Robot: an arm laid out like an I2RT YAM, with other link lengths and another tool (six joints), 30 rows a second.
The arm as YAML. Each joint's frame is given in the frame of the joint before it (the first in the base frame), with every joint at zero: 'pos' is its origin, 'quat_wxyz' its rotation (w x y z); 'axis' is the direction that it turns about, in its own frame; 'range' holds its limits. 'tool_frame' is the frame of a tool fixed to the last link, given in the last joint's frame.
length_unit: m
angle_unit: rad
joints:
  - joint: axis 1
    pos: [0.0, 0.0, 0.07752]
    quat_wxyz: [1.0, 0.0, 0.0, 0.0]
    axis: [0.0, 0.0, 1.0]
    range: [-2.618, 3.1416]
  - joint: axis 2
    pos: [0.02, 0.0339, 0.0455]
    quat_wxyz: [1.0, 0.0, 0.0, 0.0]
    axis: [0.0, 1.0, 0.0]
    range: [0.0, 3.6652]
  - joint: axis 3
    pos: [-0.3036, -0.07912, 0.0]
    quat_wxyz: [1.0, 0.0, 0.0, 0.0]
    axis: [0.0, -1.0, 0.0]
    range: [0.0, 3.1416]
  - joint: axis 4
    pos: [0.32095, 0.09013, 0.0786]
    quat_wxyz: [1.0, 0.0, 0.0, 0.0]
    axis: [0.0, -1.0, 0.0]
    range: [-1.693, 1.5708]
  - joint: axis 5
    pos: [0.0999, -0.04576, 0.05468]
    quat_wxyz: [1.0, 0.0, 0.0, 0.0]
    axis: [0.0, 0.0, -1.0]
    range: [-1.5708, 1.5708]
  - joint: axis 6
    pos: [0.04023, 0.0, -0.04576]
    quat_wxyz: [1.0, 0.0, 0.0, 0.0]
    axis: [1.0, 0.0, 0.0]
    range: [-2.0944, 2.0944]
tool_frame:
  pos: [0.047, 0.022, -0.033]
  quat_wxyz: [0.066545, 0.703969, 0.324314, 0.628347]
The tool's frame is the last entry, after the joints.
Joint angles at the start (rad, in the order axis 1, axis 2, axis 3, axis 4, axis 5, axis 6):
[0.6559 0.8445 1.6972 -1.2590 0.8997 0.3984]
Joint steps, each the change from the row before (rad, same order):
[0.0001 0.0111 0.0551 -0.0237 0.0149 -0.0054]
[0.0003 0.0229 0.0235 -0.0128 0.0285 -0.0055]
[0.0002 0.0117 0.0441 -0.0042 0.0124 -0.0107]
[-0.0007 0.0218 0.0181 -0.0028 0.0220 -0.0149]
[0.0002 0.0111 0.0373 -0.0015 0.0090 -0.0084]
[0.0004 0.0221 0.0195 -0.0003 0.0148 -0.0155]
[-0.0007 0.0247 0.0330 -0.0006 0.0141 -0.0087]
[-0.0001 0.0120 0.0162 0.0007 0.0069 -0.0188]
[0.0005 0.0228 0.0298 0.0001 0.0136 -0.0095]
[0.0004 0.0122 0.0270 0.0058 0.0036 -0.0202]
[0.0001 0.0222 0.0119 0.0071 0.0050 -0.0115]
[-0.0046 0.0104 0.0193 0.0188 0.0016 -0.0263]
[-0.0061 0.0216 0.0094 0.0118 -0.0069 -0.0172]
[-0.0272 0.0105 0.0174 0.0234 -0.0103 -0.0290]
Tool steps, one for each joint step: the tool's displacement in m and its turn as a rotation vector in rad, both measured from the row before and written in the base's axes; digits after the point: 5 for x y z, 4 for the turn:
[-0.00691 -0.00690 0.01204 0.0028 -0.0181 -0.0124]
[0.00351 -0.00017 0.00305 -0.0212 0.0047 -0.0248]
[-0.00387 -0.00434 0.01107 0.0036 -0.0218 -0.0090]
[0.00456 0.00104 0.00268 -0.0240 0.0052 -0.0181]
[-0.00283 -0.00314 0.00925 0.0048 -0.0187 -0.0065]
[0.00454 0.00192 0.00314 -0.0200 0.0046 -0.0106]
[0.00320 0.00091 0.00662 -0.0071 -0.0059 -0.0123]
[0.00136 0.00009 0.00303 -0.0160 0.0017 -0.0033]
[0.00311 0.00110 0.00577 -0.0079 -0.0047 -0.0107]
[-0.00035 -0.00086 0.00651 -0.0067 -0.0092 0.0003]
[0.00672 0.00457 0.00165 -0.0136 0.0061 -0.0028]
[0.00118 -0.00047 0.00640 -0.0074 -0.0119 -0.0022]
[0.00753 0.00492 0.00126 -0.0143 0.0083 0.0030]
[0.00274 -0.00264 0.00631 -0.0061 -0.0111 -0.0133]

